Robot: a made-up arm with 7 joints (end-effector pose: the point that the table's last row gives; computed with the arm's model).
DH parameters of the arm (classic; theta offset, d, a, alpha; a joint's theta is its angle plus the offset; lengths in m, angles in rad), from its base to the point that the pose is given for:
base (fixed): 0 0.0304 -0.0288 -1.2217
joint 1: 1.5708 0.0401 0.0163 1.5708
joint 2: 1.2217 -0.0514 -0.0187 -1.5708
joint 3: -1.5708 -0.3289 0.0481 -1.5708
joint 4: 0 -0.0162 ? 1.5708
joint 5: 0 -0.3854 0.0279 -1.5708
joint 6: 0 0.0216 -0.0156 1.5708
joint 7: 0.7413 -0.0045 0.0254 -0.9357
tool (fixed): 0.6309 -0.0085 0 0
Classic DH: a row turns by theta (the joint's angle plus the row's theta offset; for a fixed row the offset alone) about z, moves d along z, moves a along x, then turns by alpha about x.
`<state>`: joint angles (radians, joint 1 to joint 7).
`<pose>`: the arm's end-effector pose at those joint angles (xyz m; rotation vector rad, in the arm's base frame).
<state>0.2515 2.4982 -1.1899 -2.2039 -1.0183 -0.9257 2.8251</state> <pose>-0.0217 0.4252 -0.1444 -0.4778 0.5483 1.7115</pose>
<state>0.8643 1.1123 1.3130 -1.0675 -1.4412 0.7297 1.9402</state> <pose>-0.1143 0.6453 0.1194 0.4859 -2.2772 0.1842</pose>
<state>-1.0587 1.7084 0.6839 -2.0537 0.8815 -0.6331 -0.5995</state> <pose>-0.0829 0.1449 0.4147 -0.2601 1.7440 2.2862</pose>
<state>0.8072 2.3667 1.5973 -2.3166 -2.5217 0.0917 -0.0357</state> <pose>0.2250 -0.1053 0.2477 -2.3964 0.7549 0.9639</pose>
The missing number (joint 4, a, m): -0.0439
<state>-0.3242 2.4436 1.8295 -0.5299 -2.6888 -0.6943 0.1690</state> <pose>-0.2193 0.3627 0.6452 1.3582 -0.7150 0.3131</pose>
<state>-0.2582 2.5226 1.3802 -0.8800 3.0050 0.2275 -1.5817</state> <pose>-0.1577 0.1830 0.6932 -1.2893 -1.8396 -1.8344</pose>
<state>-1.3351 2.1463 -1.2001 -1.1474 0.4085 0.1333 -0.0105</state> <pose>0.2625 0.5713 0.2944 0.0307 -1.2856 -0.0584</pose>
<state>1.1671 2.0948 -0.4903 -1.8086 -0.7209 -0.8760 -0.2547</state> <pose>-0.0999 0.4171 -0.2066 -1.1486 1.3258 -1.1985</pose>
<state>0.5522 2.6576 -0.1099 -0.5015 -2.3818 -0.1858 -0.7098</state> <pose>0.2804 0.4949 0.4925 -1.5323 -2.4043 0.1360</pose>
